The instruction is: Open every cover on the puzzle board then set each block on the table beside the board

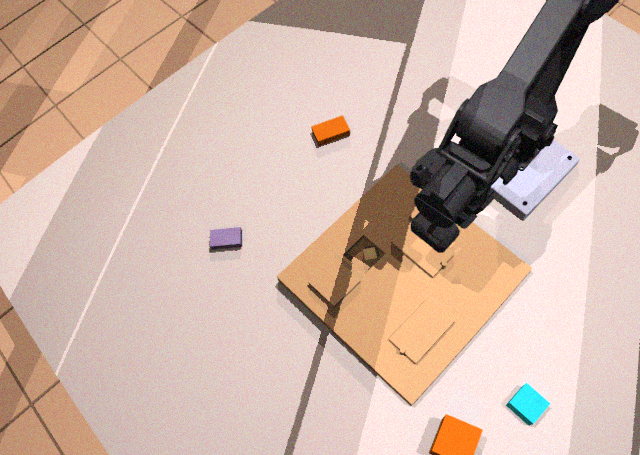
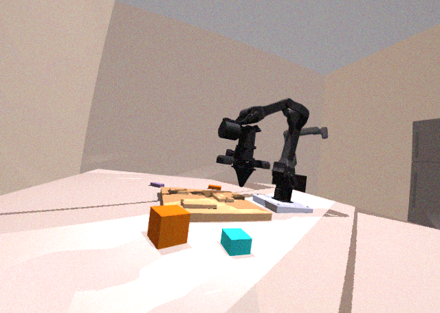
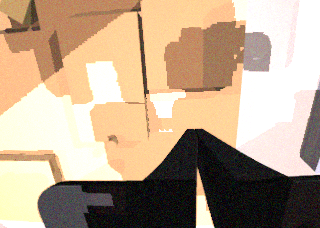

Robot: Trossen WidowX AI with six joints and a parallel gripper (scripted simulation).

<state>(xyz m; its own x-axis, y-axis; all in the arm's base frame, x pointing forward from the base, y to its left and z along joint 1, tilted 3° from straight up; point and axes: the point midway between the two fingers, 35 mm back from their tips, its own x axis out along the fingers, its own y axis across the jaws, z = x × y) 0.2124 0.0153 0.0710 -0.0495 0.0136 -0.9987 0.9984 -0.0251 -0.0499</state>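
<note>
Right now my gripper tip is 10 cm short of the tan puzzle board, 5 cm above it and 1 cm to the left of it. The rest, counted from my gripper tip: orange cube (26 cm ahead, 20 cm to the left, 4 cm below); then flat orange block (31 cm to the right, 6 cm below, 3 cm behind); then cyan block (25 cm to the left, 14 cm ahead, 6 cm below).
</note>
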